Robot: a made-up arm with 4 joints. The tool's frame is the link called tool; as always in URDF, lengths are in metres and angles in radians.
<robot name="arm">
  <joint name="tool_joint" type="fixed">
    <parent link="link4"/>
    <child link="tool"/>
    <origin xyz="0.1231 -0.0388 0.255" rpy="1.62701 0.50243 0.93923"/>
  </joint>
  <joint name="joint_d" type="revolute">
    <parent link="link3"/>
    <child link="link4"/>
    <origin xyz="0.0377 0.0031 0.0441" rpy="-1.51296 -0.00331 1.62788"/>
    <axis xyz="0 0 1"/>
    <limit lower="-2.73" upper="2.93"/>
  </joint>
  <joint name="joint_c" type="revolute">
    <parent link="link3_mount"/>
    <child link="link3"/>
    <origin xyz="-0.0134 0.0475 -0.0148" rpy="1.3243 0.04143 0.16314"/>
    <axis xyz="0 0 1"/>
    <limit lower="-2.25" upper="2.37"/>
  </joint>
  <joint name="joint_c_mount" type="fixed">
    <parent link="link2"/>
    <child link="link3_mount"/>
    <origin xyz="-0.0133 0.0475 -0.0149" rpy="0 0 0"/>
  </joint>
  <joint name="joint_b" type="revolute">
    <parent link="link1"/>
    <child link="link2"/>
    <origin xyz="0.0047 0.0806 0.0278" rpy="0 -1.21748 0"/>
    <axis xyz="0 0 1"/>
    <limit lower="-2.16" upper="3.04"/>
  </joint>
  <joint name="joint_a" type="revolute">
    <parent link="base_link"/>
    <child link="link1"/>
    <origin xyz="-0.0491 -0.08 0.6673" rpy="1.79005 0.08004 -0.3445"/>
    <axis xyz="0 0 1"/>
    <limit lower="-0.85" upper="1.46"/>
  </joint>
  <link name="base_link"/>
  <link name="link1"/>
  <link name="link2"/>
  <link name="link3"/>
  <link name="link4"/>
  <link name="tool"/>
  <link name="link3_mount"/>
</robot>
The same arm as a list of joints. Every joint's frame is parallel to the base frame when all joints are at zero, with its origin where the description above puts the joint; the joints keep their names.
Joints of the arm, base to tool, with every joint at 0 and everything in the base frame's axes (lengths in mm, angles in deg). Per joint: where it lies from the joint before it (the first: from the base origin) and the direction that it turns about. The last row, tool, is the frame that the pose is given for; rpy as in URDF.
joint_a: axis -0.346013 -0.912836 -0.216808 offset -49.1 -80 667.3
joint_b: axis -1 0 0 offset -5.2 -45.6 72
joint_c: axis -0.2438 0.0578 -0.968102 offset 29.7 4 98.6
joint_d: axis 0 1 0 offset -12.2 -35.2 -44.6
tool: offset -128.8 255 -8 rpy 133.56 -54.21 -124.56
Joint limits (deg, base to tool): -48.7..83.65 -123.76..174.18 -128.92..135.79 -156.42..167.88

